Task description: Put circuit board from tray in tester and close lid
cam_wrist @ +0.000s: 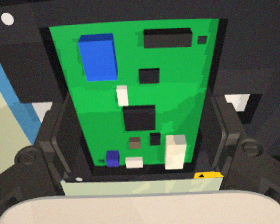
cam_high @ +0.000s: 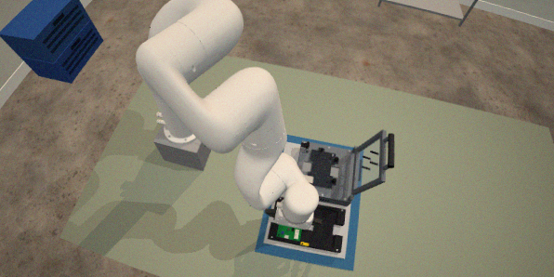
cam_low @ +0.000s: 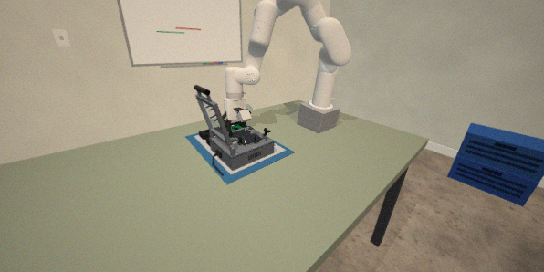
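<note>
The green circuit board is right at my hand. From my hand the other things lie so: tester lid (180 mm ahead, 170 mm to the left, 160 mm above); latch hook (230 mm to the left, 60 mm above).
</note>
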